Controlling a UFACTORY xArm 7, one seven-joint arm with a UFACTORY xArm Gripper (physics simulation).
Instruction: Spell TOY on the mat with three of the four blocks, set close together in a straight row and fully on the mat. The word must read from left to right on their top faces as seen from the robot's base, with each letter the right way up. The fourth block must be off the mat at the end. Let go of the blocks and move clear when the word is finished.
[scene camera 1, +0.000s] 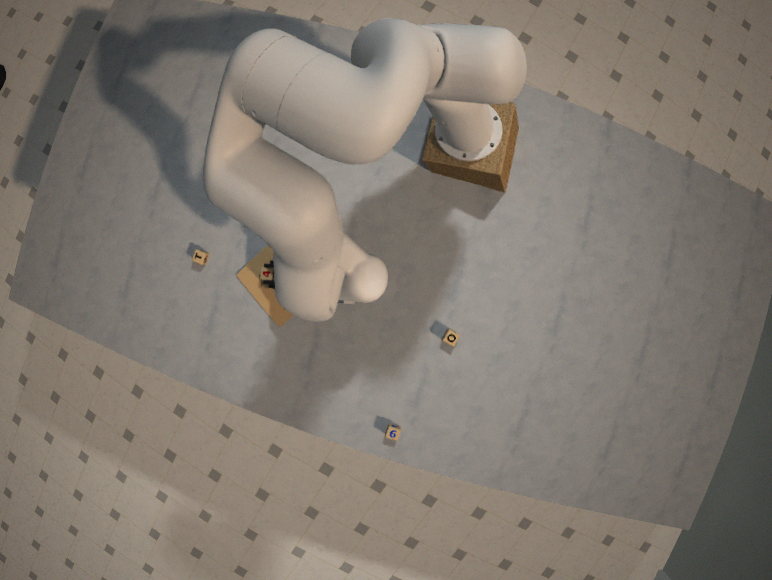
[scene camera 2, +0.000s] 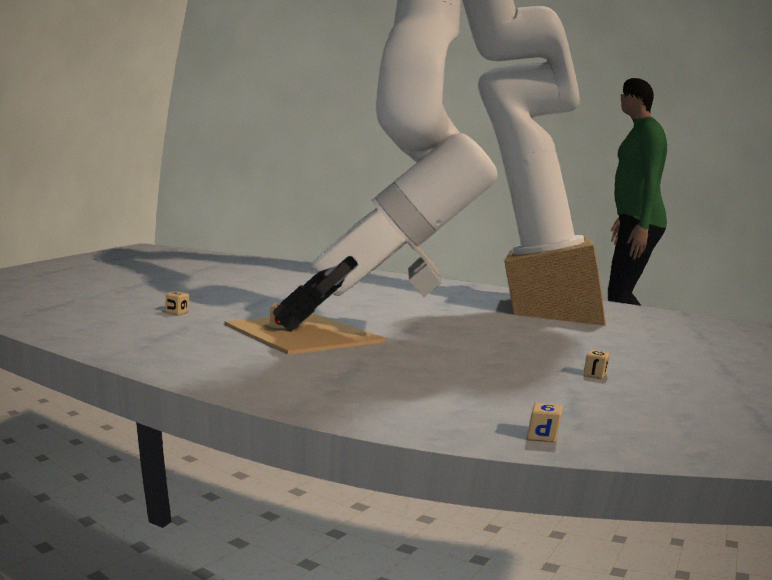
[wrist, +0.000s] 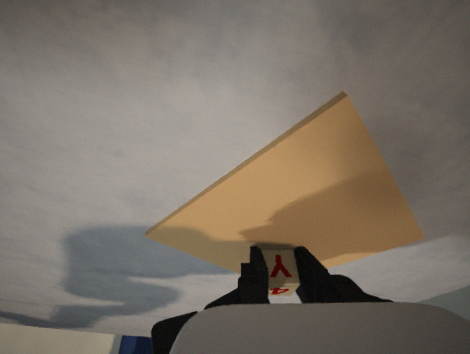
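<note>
A wooden block with red marks (scene camera 1: 266, 274) (scene camera 2: 273, 316) (wrist: 282, 272) is at the mat (scene camera 1: 249, 275) (scene camera 2: 337, 337) (wrist: 300, 175), 4 on top and Y on the side facing the wrist camera. My gripper (scene camera 1: 268, 275) (scene camera 2: 288, 318) (wrist: 276, 266) is shut on it, low at the mat; any gap beneath is hidden. Off the mat, a block (scene camera 1: 199, 256) (scene camera 2: 176, 303) has a black T on top, a block (scene camera 1: 450, 338) (scene camera 2: 596, 364) has a black O on top, and a block (scene camera 1: 392, 432) (scene camera 2: 544, 422) has a blue 6 on top.
The robot's base stands on a brown pedestal (scene camera 1: 469, 167) (scene camera 2: 555, 286) on the grey table (scene camera 1: 561, 311) (scene camera 2: 436, 430). The arm hides part of the mat in scene camera 1. The 6 block is near the table's edge. A person in green (scene camera 2: 642, 168) stands behind the table.
</note>
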